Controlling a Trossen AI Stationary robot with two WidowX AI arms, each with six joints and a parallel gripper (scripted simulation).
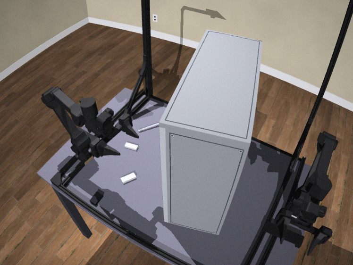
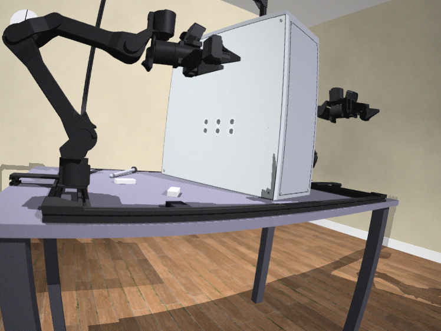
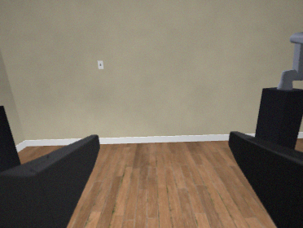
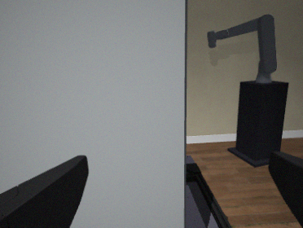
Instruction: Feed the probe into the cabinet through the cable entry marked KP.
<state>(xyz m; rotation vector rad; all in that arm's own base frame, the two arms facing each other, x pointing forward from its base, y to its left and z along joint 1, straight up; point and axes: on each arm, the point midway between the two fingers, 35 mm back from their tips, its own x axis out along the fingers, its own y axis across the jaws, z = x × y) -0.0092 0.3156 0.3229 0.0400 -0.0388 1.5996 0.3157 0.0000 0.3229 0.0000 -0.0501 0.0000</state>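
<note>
The probe lies 42 cm behind my right hand, 3 cm to the right of it and 33 cm below it. Also, from my right hand: black block 8 cm ahead, 14 cm to the right, 34 cm below.
</note>
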